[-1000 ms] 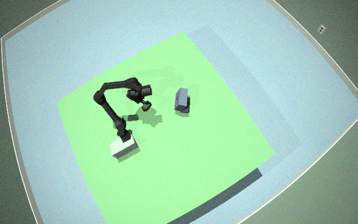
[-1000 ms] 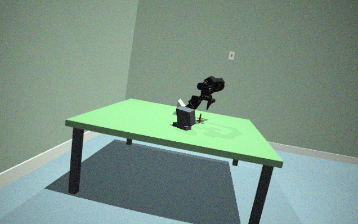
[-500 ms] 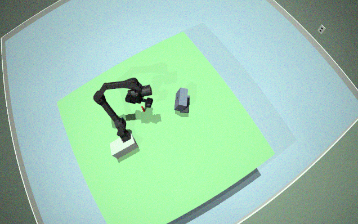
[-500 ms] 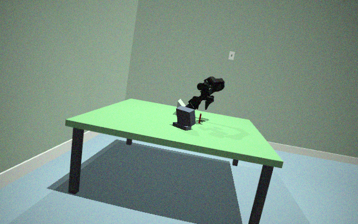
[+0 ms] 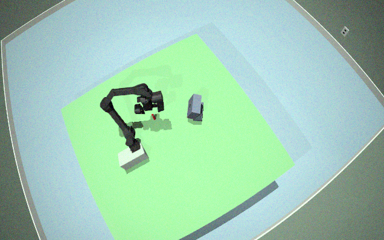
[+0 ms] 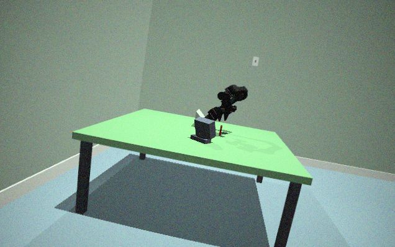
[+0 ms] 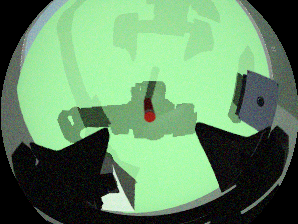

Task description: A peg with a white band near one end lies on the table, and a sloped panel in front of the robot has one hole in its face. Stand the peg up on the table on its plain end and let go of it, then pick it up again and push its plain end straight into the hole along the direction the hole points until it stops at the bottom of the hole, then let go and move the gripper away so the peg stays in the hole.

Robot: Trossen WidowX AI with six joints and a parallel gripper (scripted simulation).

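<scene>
The red peg lies 5 cm below my gripper tip. The rest, counted from my gripper tip: sloped grey panel: 26 cm ahead, 9 cm to the right, 3 cm below; then panel foot: 28 cm ahead, 10 cm to the right, 10 cm below.
</scene>
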